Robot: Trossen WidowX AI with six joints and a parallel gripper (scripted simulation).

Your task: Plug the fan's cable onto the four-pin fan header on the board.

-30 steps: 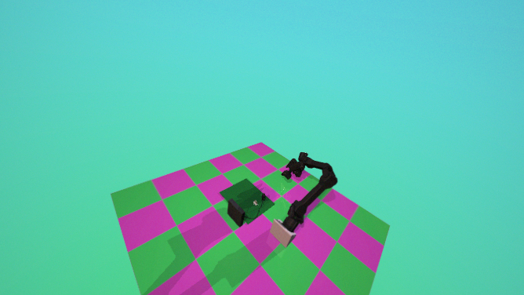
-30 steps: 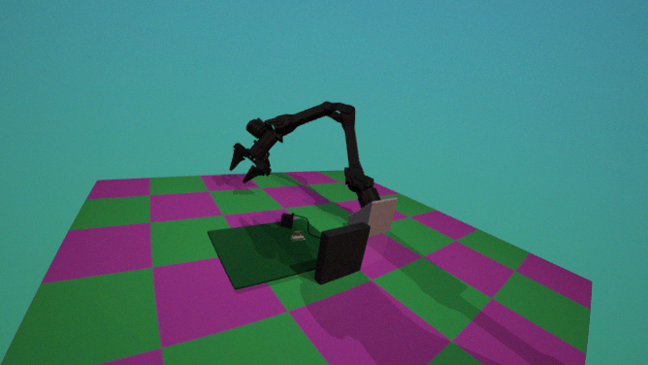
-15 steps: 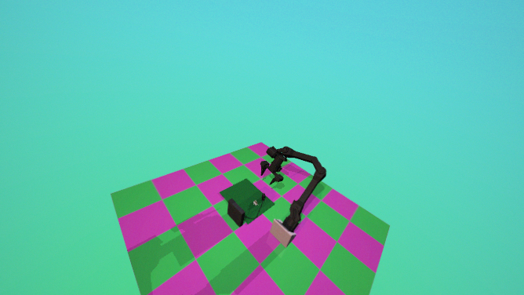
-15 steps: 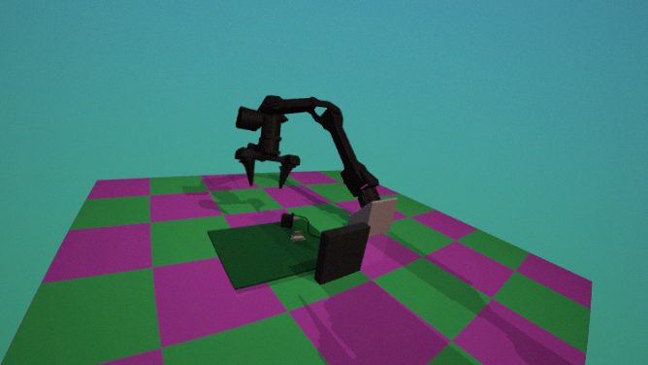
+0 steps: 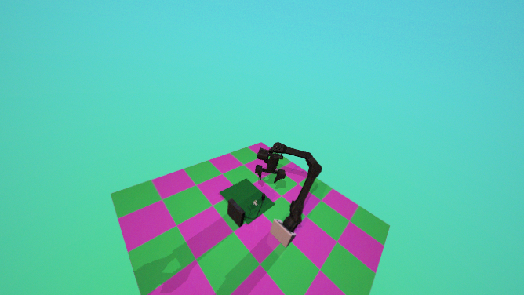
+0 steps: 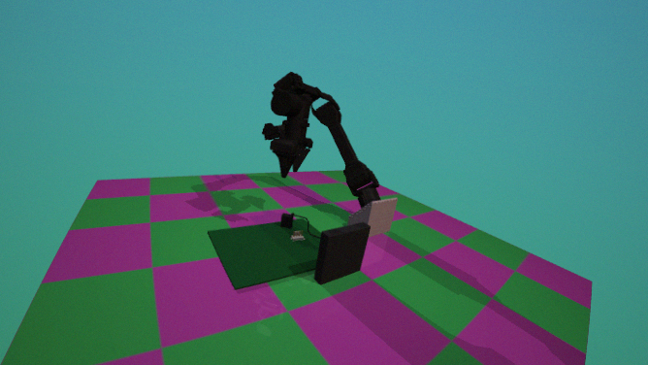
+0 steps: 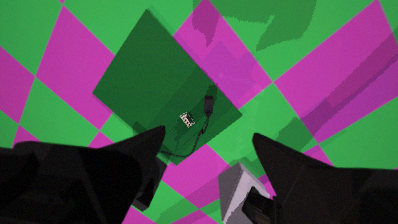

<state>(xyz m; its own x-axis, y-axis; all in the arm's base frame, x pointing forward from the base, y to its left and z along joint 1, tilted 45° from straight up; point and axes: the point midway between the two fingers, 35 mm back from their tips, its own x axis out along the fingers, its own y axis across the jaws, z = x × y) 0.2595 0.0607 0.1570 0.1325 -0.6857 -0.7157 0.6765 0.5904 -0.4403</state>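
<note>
My gripper tip is 140 mm above the black fan plug and 10 mm past it. The rest, counted from my gripper tip: dark green board 180 mm below, 90 mm to the left, 60 mm ahead; then pale four-pin header 160 mm below, 80 mm to the left, 10 mm behind; then black fan 240 mm to the left, 100 mm below, 30 mm behind.
</note>
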